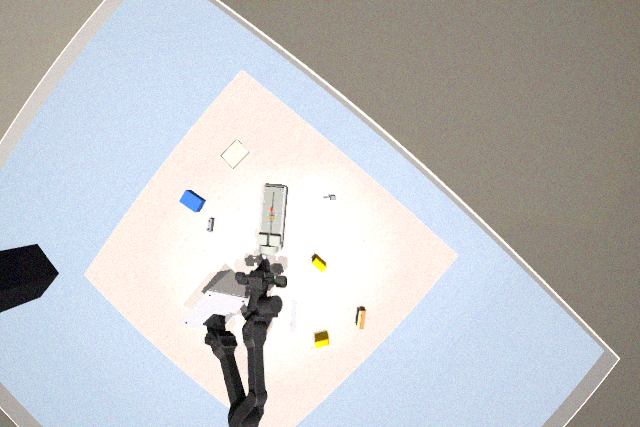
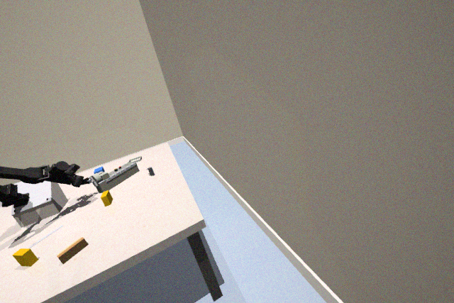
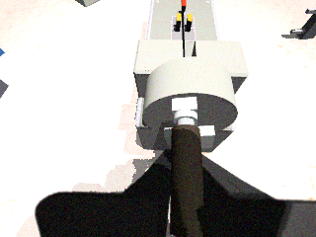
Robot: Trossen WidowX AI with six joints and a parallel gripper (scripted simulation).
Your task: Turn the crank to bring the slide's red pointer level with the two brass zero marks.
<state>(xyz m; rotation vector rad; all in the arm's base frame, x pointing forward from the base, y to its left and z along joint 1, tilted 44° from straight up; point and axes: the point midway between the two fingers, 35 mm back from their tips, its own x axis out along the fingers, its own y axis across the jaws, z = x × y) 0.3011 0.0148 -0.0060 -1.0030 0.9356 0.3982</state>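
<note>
Now: gripper tip 10 mm below the crank. Also, from my gripper tip: blue block: 400 mm to the left, 90 mm behind, 70 mm below; dark brown crank handle: 20 mm above, 10 mm to the right, 10 mm behind; red pointer: 150 mm ahead, 120 mm to the left, 10 mm below.
</note>
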